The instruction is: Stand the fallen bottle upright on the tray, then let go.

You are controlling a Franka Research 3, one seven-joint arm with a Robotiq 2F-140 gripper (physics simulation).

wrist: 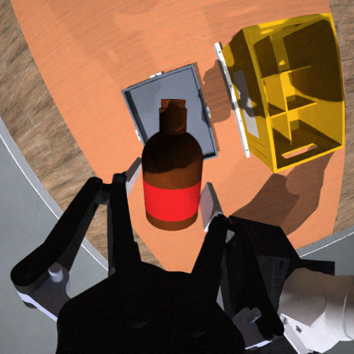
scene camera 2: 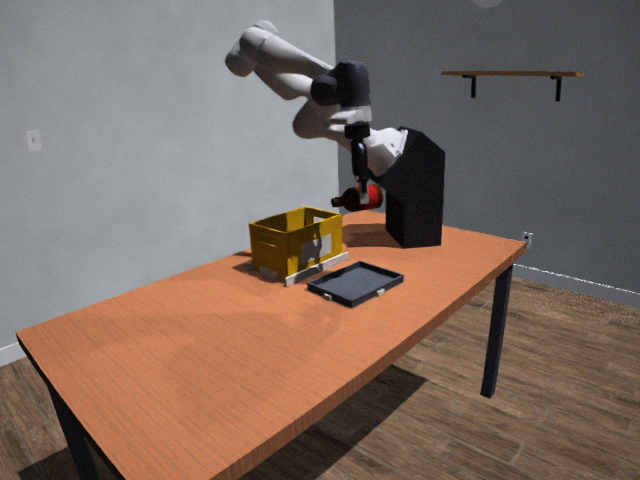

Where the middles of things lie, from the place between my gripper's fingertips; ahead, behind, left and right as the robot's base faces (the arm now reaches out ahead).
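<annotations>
From my hand: grey tray [scene camera 2: 352, 285], 10 mm to the right, 30 mm ahead, 270 mm below; white strip [wrist: 219, 56], 170 mm to the right, 10 mm behind, 260 mm below; yellow crate [scene camera 2: 287, 243], 30 mm behind, 190 mm below, 270 mm to the right. Brown bottle [scene camera 2: 350, 199]: my gripper 10 mm short of it.
</annotations>
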